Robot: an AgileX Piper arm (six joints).
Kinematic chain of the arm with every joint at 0, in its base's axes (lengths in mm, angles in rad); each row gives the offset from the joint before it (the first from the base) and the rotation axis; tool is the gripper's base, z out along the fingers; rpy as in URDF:
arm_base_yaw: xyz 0 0 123 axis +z
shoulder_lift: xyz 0 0 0 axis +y
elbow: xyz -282.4 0 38.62 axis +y
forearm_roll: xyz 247.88 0 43.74 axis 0.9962 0 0.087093
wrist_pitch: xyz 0 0 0 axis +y
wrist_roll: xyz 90.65 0 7.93 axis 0.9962 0 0.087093
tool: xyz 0 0 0 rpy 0 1.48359 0
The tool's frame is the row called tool.
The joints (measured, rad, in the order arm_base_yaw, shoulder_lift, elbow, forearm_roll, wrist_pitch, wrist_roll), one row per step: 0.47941 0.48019 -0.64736 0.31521 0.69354 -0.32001; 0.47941 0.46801 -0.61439 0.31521 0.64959 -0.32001; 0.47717 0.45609 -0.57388 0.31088 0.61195 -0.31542; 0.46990 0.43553 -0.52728 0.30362 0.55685 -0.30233; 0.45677 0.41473 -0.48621 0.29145 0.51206 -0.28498; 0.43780 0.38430 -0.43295 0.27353 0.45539 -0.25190; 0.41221 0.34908 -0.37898 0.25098 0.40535 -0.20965; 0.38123 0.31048 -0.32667 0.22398 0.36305 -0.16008; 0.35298 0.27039 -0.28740 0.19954 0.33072 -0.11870; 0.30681 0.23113 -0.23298 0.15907 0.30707 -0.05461; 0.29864 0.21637 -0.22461 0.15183 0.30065 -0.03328; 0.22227 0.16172 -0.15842 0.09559 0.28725 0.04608; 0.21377 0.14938 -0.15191 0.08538 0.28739 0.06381; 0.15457 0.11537 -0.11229 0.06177 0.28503 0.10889
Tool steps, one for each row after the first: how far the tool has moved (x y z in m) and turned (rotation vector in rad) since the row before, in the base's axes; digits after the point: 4 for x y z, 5 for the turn. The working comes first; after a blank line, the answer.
Tool pose at each row, in the base's axes (x y z in m, rotation vector in rad; the steps are taken from these numbers as rounded here): 0.0681 0.0557 0.3362 -0.67281 1.88946 0.45894; 0.0692 0.0552 0.3302 -0.65364 1.87242 0.45496; 0.0704 0.0544 0.3211 -0.63516 1.87042 0.44732; 0.0713 0.0523 0.3120 -0.59664 1.85444 0.43759; 0.0718 0.0496 0.3038 -0.55642 1.84295 0.42280; 0.0718 0.0455 0.2933 -0.49624 1.82749 0.40817; 0.0710 0.0408 0.2823 -0.42924 1.81441 0.39233; 0.0696 0.0356 0.2712 -0.35853 1.80223 0.37550; 0.0673 0.0310 0.2638 -0.30031 1.78000 0.36037; 0.0660 0.0255 0.2502 -0.22251 1.78328 0.33257; 0.0648 0.0242 0.2489 -0.19892 1.77369 0.33591; 0.0625 0.0166 0.2313 -0.09488 1.77905 0.28395; 0.0616 0.0156 0.2298 -0.07803 1.77424 0.28158; 0.0601 0.0110 0.2187 -0.00052 1.77785 0.24869

0.0011 -0.0005 -0.0060 0.01261 -0.01711 -0.01322; 0.0012 -0.0008 -0.0091 0.00514 -0.00453 -0.01620; 0.0009 -0.0021 -0.0091 0.01827 -0.01793 -0.02969; 0.0005 -0.0027 -0.0082 0.01460 -0.01502 -0.03394; 0.0000 -0.0041 -0.0105 0.02600 -0.01781 -0.04754; -0.0008 -0.0047 -0.0110 0.02808 -0.01473 -0.05334; -0.0014 -0.0052 -0.0111 0.02913 -0.01276 -0.05673; -0.0023 -0.0046 -0.0074 0.02600 -0.02157 -0.04718; -0.0013 -0.0055 -0.0136 0.02286 0.00305 -0.06807; -0.0012 -0.0013 -0.0013 0.01660 -0.00712 -0.01423; -0.0023 -0.0076 -0.0176 0.02083 0.00668 -0.09896; -0.0009 -0.0010 -0.0015 0.00816 -0.00356 -0.01289; -0.0015 -0.0046 -0.0111 0.01957 0.00791 -0.07031
